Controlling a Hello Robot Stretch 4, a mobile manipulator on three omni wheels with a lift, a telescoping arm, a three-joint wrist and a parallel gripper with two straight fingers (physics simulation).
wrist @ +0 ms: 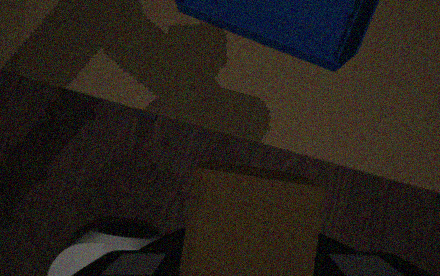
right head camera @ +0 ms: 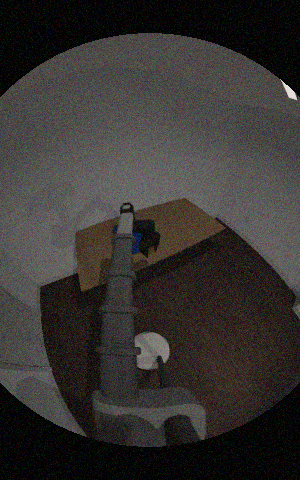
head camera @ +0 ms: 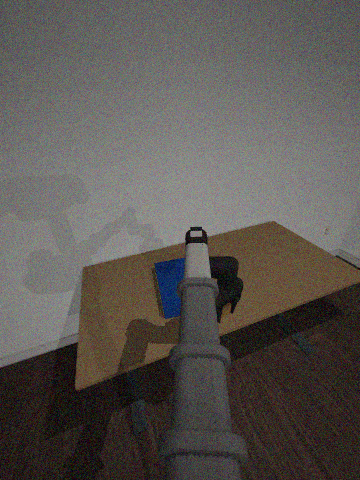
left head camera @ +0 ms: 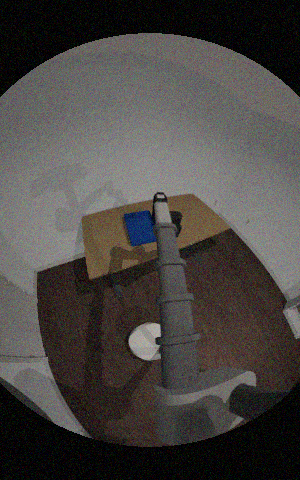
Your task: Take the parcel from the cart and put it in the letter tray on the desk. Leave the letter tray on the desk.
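A brown box-shaped parcel is between the two dark fingers of my gripper in the wrist view; the gripper is shut on it. In the head view my gripper shows dark at the right of the arm, near the desk's front part; the parcel cannot be made out there. The blue letter tray lies on the wooden desk, partly hidden by the arm in the head views. In the wrist view the tray is at the top, beyond the parcel and apart from it.
The telescoping arm reaches out over the desk. A pale wall stands behind the desk. The white round base is on the dark wooden floor. The desk's front edge crosses the wrist view. Arm shadows fall on desk and wall.
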